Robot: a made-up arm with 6 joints. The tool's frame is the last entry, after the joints.
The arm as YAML. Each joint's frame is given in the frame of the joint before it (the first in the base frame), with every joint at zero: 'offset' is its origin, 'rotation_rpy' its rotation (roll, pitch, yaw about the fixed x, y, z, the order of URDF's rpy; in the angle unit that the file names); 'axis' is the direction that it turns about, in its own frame. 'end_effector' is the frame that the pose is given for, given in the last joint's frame.
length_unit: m
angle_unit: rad
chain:
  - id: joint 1
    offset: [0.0, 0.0, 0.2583]
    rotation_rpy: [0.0, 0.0, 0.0]
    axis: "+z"
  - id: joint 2
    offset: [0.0, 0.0, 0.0]
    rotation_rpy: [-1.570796, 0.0, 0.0]
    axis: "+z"
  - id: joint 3
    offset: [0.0, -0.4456, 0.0]
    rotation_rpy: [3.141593, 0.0, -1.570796]
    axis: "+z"
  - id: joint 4
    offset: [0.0, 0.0, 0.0]
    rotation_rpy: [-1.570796, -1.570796, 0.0]
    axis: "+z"
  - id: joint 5
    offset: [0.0, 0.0, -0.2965]
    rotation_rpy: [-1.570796, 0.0, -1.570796]
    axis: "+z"
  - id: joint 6
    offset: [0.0, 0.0, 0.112]
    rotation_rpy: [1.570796, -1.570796, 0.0]
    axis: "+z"
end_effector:
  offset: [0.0, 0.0, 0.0]
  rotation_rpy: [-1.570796, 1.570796, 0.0]
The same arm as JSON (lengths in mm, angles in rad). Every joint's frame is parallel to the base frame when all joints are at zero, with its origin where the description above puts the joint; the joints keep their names.
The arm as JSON. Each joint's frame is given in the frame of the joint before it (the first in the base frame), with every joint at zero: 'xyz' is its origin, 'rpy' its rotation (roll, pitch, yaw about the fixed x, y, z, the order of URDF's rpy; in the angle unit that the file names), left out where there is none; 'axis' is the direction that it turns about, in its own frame. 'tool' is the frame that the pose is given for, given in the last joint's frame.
{
  "units": {
    "length": "mm",
    "angle": "rad"
  },
  "joints": [
    {
      "name": "joint 1",
      "type": "revolute",
      "origin": {
        "xyz": [
          0.0,
          0.0,
          258.3
        ]
      },
      "axis": [
        0.0,
        0.0,
        1.0
      ]
    },
    {
      "name": "joint 2",
      "type": "revolute",
      "origin": {
        "xyz": [
          0.0,
          0.0,
          0.0
        ]
      },
      "axis": [
        0.0,
        1.0,
        0.0
      ]
    },
    {
      "name": "joint 3",
      "type": "revolute",
      "origin": {
        "xyz": [
          0.0,
          0.0,
          445.6
        ]
      },
      "axis": [
        0.0,
        -1.0,
        0.0
      ]
    },
    {
      "name": "joint 4",
      "type": "revolute",
      "origin": {
        "xyz": [
          0.0,
          0.0,
          0.0
        ]
      },
      "axis": [
        -1.0,
        0.0,
        0.0
      ]
    },
    {
      "name": "joint 5",
      "type": "revolute",
      "origin": {
        "xyz": [
          296.5,
          0.0,
          0.0
        ]
      },
      "axis": [
        0.0,
        -1.0,
        0.0
      ]
    },
    {
      "name": "joint 6",
      "type": "revolute",
      "origin": {
        "xyz": [
          0.0,
          -112.0,
          0.0
        ]
      },
      "axis": [
        -1.0,
        0.0,
        0.0
      ]
    }
  ],
  "tool": {
    "origin": {
      "xyz": [
        0.0,
        0.0,
        0.0
      ],
      "rpy": [
        0.0,
        0.0,
        0.0
      ]
    }
  }
}

